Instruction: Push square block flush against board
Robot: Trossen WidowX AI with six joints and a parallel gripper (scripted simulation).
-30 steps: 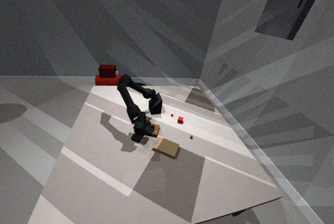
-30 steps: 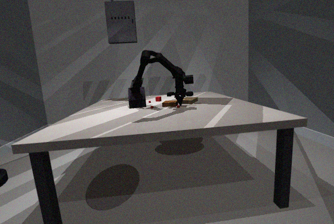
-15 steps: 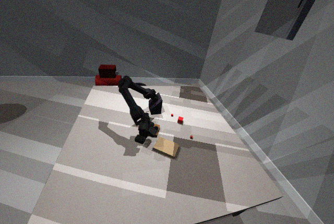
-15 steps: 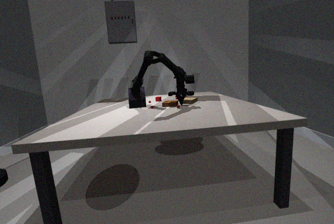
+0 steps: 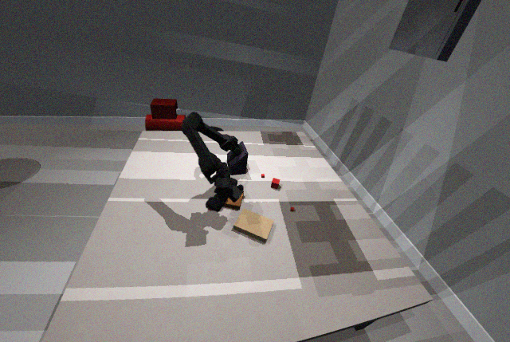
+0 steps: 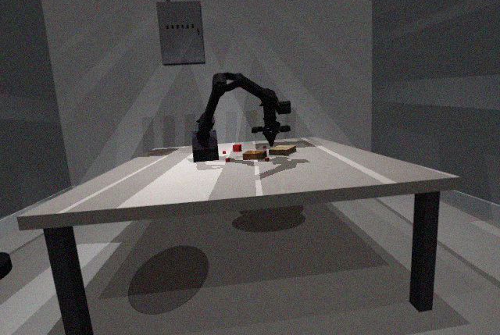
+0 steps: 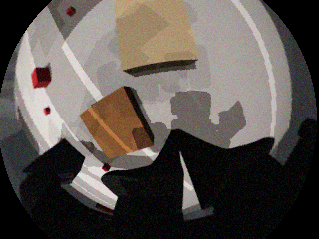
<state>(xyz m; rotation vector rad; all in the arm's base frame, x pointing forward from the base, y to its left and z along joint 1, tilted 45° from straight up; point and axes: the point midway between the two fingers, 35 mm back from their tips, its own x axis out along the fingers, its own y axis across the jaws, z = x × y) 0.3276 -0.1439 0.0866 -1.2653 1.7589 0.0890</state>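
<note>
The square block lies 70 mm behind my gripper tip, 60 mm to the left of it and 50 mm below it. From my gripper tip the other things lie so: board 120 mm to the left, 100 mm ahead, 50 mm below; red cube 330 mm to the left, 120 mm behind, 40 mm below.
</note>
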